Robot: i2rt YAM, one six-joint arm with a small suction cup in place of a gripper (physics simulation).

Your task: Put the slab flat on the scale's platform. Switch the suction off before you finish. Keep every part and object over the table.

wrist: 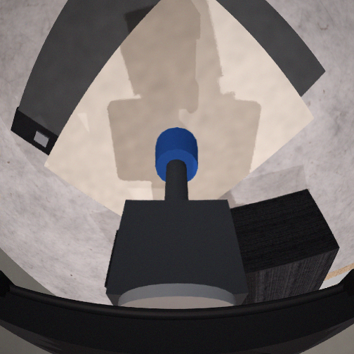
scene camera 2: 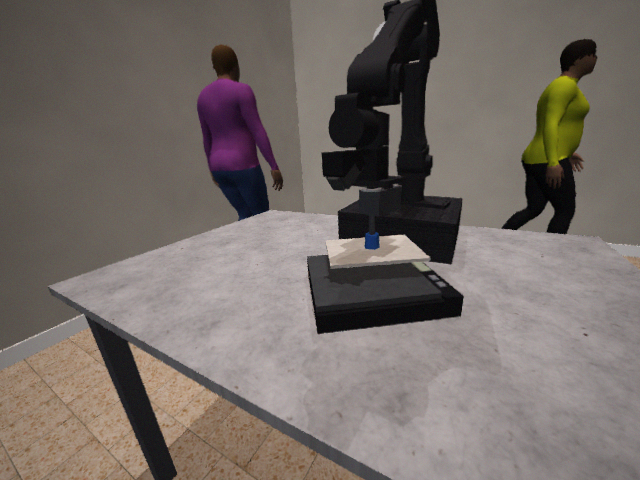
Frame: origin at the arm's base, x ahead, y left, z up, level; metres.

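Where they show: hand, tool point: point(scene camera 2: 372, 251); arm's base, link origin: point(scene camera 2: 411, 202).
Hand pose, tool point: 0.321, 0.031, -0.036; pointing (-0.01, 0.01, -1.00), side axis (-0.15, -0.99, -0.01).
Each offset is from my tool point to the top centre of the thing, as dx, dy, dz. Level surfaces: height alone.
The cream slab @(+0.007, +0.003, +0.011) point(scene camera 2: 398, 251) point(wrist: 280, 107) hangs roughly level from my blue suction cup point(scene camera 2: 371, 241) point(wrist: 176, 154), which is shut on it near its middle. The black scale @(+0.034, +0.017, -0.024) point(scene camera 2: 387, 316) point(wrist: 30, 131) stands on the table below. The slab is a little above the back part of the scale's dark platform @(+0.045, +0.004, -0.024) point(scene camera 2: 377, 291) point(wrist: 60, 65), with a shadow on the platform under it. The slab's back part reaches past the platform's back edge. In the wrist view the slab hides much of the platform.
The arm's black base block point(scene camera 2: 400, 227) point(wrist: 285, 225) stands behind the scale on the grey table @(dz -0.069) point(scene camera 2: 206, 310). The scale's small display @(-0.051, +0.077, -0.029) point(scene camera 2: 421, 267) and buttons are on its right side. Two people, in purple point(scene camera 2: 227, 124) and yellow point(scene camera 2: 558, 124), are beyond the table.
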